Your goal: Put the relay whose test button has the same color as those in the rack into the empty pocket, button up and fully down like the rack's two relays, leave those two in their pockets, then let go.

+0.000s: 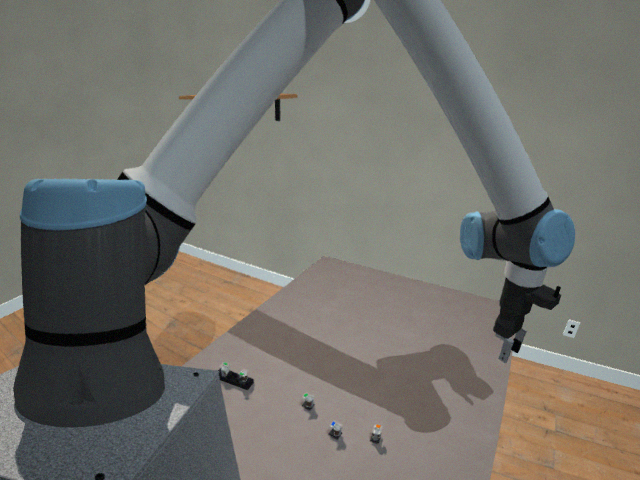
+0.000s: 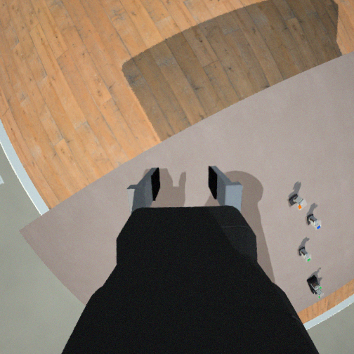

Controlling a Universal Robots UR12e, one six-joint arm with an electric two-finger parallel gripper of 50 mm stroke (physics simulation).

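Frame: origin at the arm's base, x back, y left, z down, level; millimetres.
Seen in the pictures: gripper, fingertip midpoint: [image 1: 508, 355]; arm's base, link origin: [image 1: 92, 389].
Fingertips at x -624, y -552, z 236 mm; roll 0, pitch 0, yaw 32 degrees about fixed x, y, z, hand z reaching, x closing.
Note:
Offsets run from my fingertips to a thing's top centre. Level surfaces: height alone.
My gripper [image 1: 511, 347] [image 2: 183, 176] is open and empty, high above the table's far right part, well away from the relays. The black rack {dy +699, dx +164, dz +190 mm} [image 1: 235, 381] [image 2: 312, 282] stands near the robot's base and holds two relays with green buttons, one {dy +731, dx +166, dz +165 mm} [image 1: 224, 369] at its left end and another {dy +667, dx +162, dz +165 mm} [image 1: 242, 376] farther right; its empty pocket is too small to make out. A loose green-button relay {dy +465, dx +158, dz +169 mm} [image 1: 308, 400] [image 2: 305, 254] stands upright on the table. A blue-button relay {dy +362, dx +216, dz +169 mm} [image 1: 336, 429] [image 2: 314, 221] and an orange-button relay {dy +265, dx +187, dz +169 mm} [image 1: 376, 434] [image 2: 297, 201] stand separately, farther from the rack.
The table {dz +213 mm} [image 1: 330, 310] [image 2: 280, 135] has the arm's shadow across it. The grey robot pedestal [image 1: 191, 413] stands beside the rack. A wall shelf [image 1: 287, 96] hangs behind the arm, and a wall outlet [image 1: 571, 328] is at the right beyond the table.

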